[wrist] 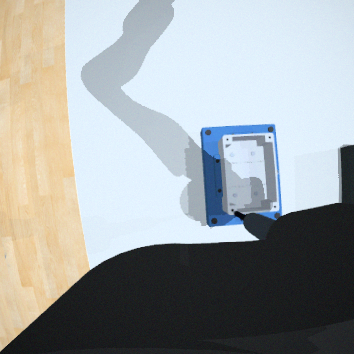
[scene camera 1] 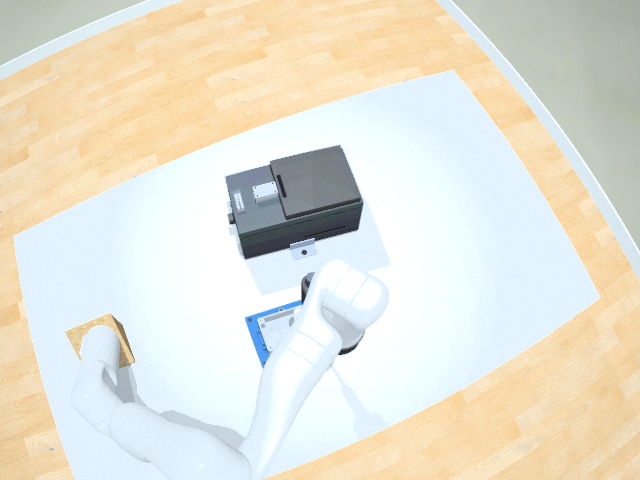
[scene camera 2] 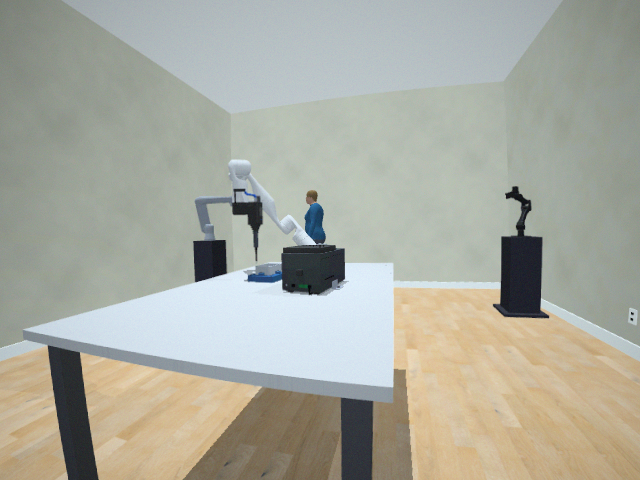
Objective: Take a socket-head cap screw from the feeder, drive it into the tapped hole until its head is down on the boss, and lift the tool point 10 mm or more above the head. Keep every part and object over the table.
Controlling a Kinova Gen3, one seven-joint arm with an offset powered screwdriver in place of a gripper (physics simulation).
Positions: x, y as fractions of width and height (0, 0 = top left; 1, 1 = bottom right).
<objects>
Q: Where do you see a dark feeder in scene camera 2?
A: At 0.49, 0.56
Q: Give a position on a blue fixture plate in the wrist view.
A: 0.60, 0.58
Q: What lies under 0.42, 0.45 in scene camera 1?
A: A dark feeder.
</objects>
